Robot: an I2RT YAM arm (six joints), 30 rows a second.
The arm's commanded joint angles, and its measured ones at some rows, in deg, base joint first. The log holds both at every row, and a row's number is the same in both.
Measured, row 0: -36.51 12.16 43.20 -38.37 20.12 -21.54
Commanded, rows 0 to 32: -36.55 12.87 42.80 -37.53 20.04 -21.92; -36.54 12.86 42.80 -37.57 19.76 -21.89; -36.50 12.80 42.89 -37.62 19.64 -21.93; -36.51 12.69 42.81 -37.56 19.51 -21.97; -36.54 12.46 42.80 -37.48 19.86 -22.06; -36.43 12.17 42.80 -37.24 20.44 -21.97; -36.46 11.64 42.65 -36.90 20.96 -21.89; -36.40 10.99 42.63 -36.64 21.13 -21.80; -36.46 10.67 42.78 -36.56 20.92 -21.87; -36.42 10.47 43.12 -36.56 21.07 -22.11; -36.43 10.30 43.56 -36.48 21.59 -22.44; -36.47 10.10 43.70 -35.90 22.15 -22.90; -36.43 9.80 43.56 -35.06 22.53 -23.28; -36.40 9.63 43.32 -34.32 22.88 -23.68; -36.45 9.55 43.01 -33.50 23.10 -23.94; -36.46 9.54 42.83 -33.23 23.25 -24.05; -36.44 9.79 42.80 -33.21 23.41 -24.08; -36.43 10.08 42.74 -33.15 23.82 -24.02; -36.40 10.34 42.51 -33.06 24.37 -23.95; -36.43 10.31 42.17 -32.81 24.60 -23.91; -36.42 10.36 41.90 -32.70 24.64 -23.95; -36.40 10.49 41.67 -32.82 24.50 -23.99; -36.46 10.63 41.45 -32.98 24.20 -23.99; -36.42 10.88 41.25 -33.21 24.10 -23.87; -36.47 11.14 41.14 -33.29 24.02 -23.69; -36.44 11.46 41.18 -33.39 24.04 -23.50; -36.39 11.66 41.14 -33.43 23.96 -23.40; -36.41 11.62 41.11 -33.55 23.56 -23.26; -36.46 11.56 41.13 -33.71 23.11 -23.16; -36.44 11.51 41.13 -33.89 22.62 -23.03; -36.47 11.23 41.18 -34.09 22.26 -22.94; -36.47 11.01 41.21 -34.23 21.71 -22.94; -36.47 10.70 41.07 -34.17 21.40 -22.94
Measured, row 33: -36.49 11.25 41.43 -34.85 22.09 -23.22
